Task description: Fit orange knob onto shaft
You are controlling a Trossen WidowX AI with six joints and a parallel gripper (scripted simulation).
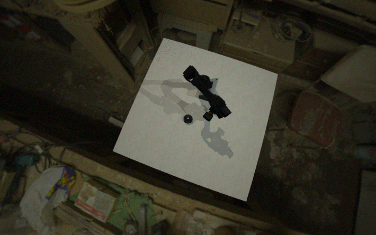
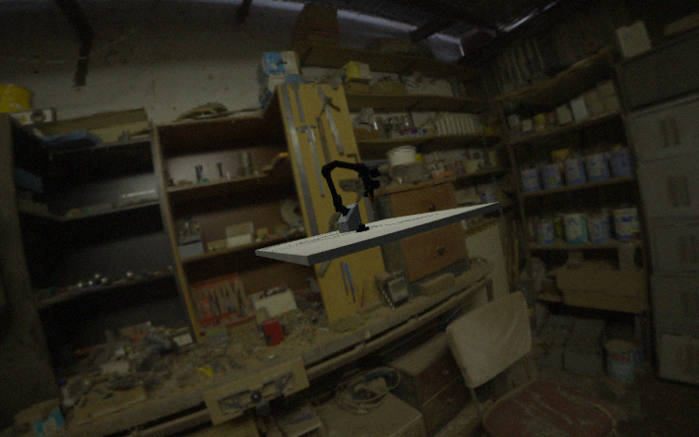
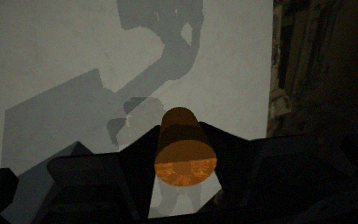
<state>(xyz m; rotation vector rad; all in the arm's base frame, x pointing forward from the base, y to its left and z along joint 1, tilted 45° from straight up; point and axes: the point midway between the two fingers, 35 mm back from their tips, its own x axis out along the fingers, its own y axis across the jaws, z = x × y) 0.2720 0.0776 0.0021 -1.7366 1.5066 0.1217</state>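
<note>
My gripper tip is 30 mm below the orange knob, 10 mm to the right of it and 10 mm past it. Also, from my gripper tip: round dark pedestal 160 mm to the right, 150 mm below, 40 mm ahead.
</note>
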